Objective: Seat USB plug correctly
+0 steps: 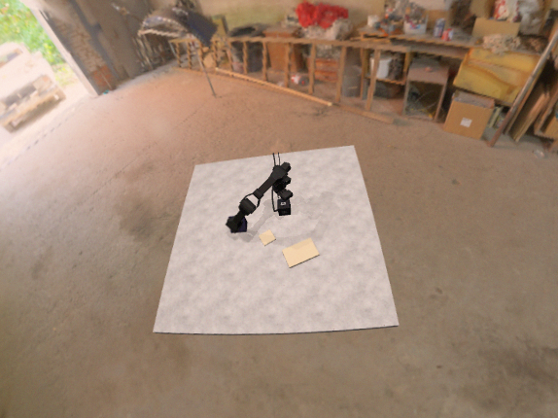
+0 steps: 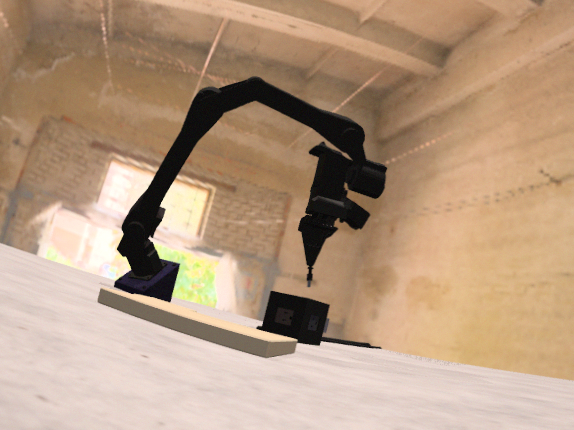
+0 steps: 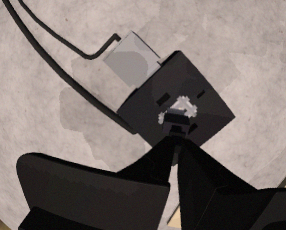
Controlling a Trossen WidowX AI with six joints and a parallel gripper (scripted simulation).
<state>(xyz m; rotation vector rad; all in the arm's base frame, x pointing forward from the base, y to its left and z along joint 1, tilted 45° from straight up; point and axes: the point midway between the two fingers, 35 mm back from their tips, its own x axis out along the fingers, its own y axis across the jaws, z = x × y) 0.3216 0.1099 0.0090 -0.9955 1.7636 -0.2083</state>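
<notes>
Now: gripper tip 20 mm above the usb plug. From my gripper tip the other things lie so: tan board (330 mm to the right, 130 mm below, 50 mm ahead); then small tan tile (190 mm to the right, 130 mm below, 130 mm behind).
</notes>
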